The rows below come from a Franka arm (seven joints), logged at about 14 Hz.
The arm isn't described. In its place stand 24 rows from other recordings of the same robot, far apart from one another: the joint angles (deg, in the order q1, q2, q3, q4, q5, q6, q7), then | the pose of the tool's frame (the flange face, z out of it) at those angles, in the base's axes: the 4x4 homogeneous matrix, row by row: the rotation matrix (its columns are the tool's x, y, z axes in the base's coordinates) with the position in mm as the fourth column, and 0 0 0 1 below.
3.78, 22.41, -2.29, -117.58, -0.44, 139.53, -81.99 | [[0.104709 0.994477 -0.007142 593.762], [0.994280 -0.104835 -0.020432 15.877], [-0.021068 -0.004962 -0.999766 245.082], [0 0 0 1]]
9.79, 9.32, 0.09, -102.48, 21.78, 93.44, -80.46 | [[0.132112 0.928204 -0.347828 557.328], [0.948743 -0.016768 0.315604 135.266], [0.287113 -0.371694 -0.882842 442.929], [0 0 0 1]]
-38.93, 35.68, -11.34, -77.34, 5.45, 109.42, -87.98 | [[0.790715 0.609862 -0.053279 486.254], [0.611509 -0.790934 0.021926 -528.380], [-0.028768 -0.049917 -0.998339 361.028], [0 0 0 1]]
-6.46, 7.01, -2.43, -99.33, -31.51, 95.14, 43.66 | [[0.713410 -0.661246 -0.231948 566.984], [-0.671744 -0.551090 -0.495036 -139.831], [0.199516 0.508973 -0.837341 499.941], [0 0 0 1]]
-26.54, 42.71, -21.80, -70.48, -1.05, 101.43, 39.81 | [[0.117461 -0.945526 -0.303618 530.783], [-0.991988 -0.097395 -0.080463 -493.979], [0.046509 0.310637 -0.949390 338.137], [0 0 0 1]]
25.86, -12.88, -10.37, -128.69, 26.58, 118.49, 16.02 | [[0.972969 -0.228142 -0.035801 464.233], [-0.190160 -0.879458 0.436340 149.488], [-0.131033 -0.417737 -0.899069 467.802], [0 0 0 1]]
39.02, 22.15, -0.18, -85.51, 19.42, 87.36, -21.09 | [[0.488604 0.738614 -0.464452 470.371], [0.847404 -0.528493 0.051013 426.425], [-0.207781 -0.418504 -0.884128 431.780], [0 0 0 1]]
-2.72, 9.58, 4.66, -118.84, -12.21, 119.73, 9.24 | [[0.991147 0.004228 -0.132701 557.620], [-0.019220 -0.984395 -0.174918 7.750], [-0.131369 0.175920 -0.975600 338.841], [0 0 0 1]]
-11.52, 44.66, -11.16, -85.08, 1.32, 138.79, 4.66 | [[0.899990 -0.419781 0.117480 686.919], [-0.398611 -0.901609 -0.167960 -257.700], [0.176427 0.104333 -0.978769 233.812], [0 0 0 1]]
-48.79, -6.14, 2.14, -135.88, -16.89, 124.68, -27.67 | [[0.965786 -0.134726 -0.221600 318.414], [-0.163895 -0.979284 -0.118917 -353.337], [-0.200989 0.151167 -0.967859 360.879], [0 0 0 1]]
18.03, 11.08, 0.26, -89.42, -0.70, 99.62, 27.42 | [[0.987608 -0.156551 -0.011063 589.706], [-0.156710 -0.987524 -0.015423 193.508], [-0.008510 0.016965 -0.999820 530.063], [0 0 0 1]]
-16.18, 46.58, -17.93, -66.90, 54.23, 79.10, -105.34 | [[0.392457 0.919572 -0.019101 664.040], [0.583047 -0.232665 0.778410 -252.592], [0.711360 -0.316629 -0.627465 316.608], [0 0 0 1]]
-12.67, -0.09, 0.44, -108.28, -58.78, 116.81, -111.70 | [[-0.503375 0.856254 0.115947 560.639], [0.455948 0.377201 -0.806121 -170.353], [-0.733979 -0.352915 -0.580281 540.570], [0 0 0 1]]
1.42, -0.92, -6.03, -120.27, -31.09, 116.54, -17.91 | [[0.878719 0.476776 -0.023165 535.094], [0.414027 -0.785424 -0.460099 -72.524], [-0.237558 0.394707 -0.887565 429.759], [0 0 0 1]]
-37.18, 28.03, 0.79, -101.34, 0.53, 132.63, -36.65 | [[0.998551 -0.003952 0.053663 534.512], [-0.002712 -0.999728 -0.023174 -394.714], [0.053740 0.022995 -0.998290 291.567], [0 0 0 1]]
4.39, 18.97, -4.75, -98.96, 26.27, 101.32, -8.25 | [[0.969027 -0.070208 -0.236764 616.661], [0.034380 -0.911047 0.410867 38.907], [-0.244549 -0.406282 -0.880415 377.945], [0 0 0 1]]
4.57, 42.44, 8.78, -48.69, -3.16, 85.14, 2.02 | [[0.981740 0.158075 -0.105827 725.530], [0.161837 -0.986423 0.027909 120.776], [-0.099979 -0.044526 -0.993993 472.933], [0 0 0 1]]
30.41, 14.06, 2.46, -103.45, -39.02, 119.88, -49.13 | [[-0.095403 0.911091 0.401012 549.170], [0.887247 0.260477 -0.380717 316.114], [-0.451322 0.319475 -0.833213 421.516], [0 0 0 1]]
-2.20, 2.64, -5.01, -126.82, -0.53, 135.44, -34.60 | [[0.880785 0.462347 0.102235 540.240], [0.466791 -0.884055 -0.023498 -68.269], [0.079517 0.068419 -0.994483 367.360], [0 0 0 1]]
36.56, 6.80, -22.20, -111.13, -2.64, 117.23, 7.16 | [[0.988834 0.147872 0.018477 564.164], [0.148908 -0.985306 -0.083653 147.655], [0.005836 0.085471 -0.996324 427.131], [0 0 0 1]]
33.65, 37.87, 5.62, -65.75, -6.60, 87.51, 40.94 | [[0.983596 -0.009997 -0.180109 566.324], [-0.049079 -0.975627 -0.213877 422.917], [-0.173581 0.219209 -0.960113 395.828], [0 0 0 1]]
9.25, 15.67, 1.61, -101.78, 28.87, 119.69, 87.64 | [[-0.013941 -0.999875 0.007494 622.854], [-0.900099 0.015813 0.435398 142.462], [-0.435462 -0.000675 -0.900207 413.380], [0 0 0 1]]
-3.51, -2.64, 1.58, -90.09, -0.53, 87.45, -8.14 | [[0.994179 0.107737 -0.000374 535.486], [0.107727 -0.994125 -0.010504 -18.689], [-0.001503 0.010403 -0.999945 644.964], [0 0 0 1]]
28.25, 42.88, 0.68, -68.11, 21.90, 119.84, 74.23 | [[0.572184 -0.820112 -0.004643 664.847], [-0.759266 -0.531856 0.375026 385.339], [-0.310032 -0.211059 -0.927003 359.185], [0 0 0 1]]
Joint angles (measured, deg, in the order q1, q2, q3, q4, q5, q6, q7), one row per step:
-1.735, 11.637, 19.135, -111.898, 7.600, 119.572, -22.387
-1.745, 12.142, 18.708, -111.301, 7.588, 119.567, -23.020
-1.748, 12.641, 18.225, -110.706, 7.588, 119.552, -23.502
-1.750, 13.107, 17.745, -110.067, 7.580, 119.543, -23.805
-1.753, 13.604, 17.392, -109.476, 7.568, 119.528, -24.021
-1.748, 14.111, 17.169, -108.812, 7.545, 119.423, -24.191
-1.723, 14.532, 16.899, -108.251, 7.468, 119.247, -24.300
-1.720, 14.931, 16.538, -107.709, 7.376, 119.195, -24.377
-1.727, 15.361, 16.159, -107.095, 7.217, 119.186, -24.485
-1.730, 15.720, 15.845, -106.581, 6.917, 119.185, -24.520
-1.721, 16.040, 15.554, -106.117, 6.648, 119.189, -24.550
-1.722, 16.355, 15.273, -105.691, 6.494, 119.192, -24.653
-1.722, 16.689, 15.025, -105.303, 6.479, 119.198, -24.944
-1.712, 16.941, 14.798, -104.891, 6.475, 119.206, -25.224
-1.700, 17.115, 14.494, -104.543, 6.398, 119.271, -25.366
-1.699, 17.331, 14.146, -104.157, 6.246, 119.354, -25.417
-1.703, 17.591, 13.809, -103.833, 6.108, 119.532, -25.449
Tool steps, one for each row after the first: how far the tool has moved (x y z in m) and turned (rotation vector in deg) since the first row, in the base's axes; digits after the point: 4 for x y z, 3 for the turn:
0.0043, -0.0037, -0.0006, 0.154, -0.161, 0.161
0.0086, -0.0080, -0.0012, 0.278, -0.292, 0.122
0.0131, -0.0122, -0.0012, 0.380, -0.479, -0.088
0.0170, -0.0153, -0.0018, 0.477, -0.573, -0.255
0.0206, -0.0170, -0.0020, 0.589, -0.637, -0.316
0.0236, -0.0192, -0.0023, 0.593, -0.624, -0.413
0.0271, -0.0225, -0.0025, 0.571, -0.732, -0.664
0.0310, -0.0261, -0.0024, 0.512, -0.943, -0.889
0.0343, -0.0293, -0.0023, 0.318, -1.159, -1.038
0.0372, -0.0321, -0.0022, 0.139, -1.360, -1.171
0.0400, -0.0349, -0.0024, 0.048, -1.513, -1.291
0.0424, -0.0372, -0.0030, 0.086, -1.610, -1.265
0.0449, -0.0393, -0.0026, 0.138, -1.810, -1.227
0.0473, -0.0421, -0.0018, 0.085, -2.076, -1.362
0.0500, -0.0456, -0.0012, -0.044, -2.357, -1.604
0.0526, -0.0490, -0.0014, -0.161, -2.620, -1.878

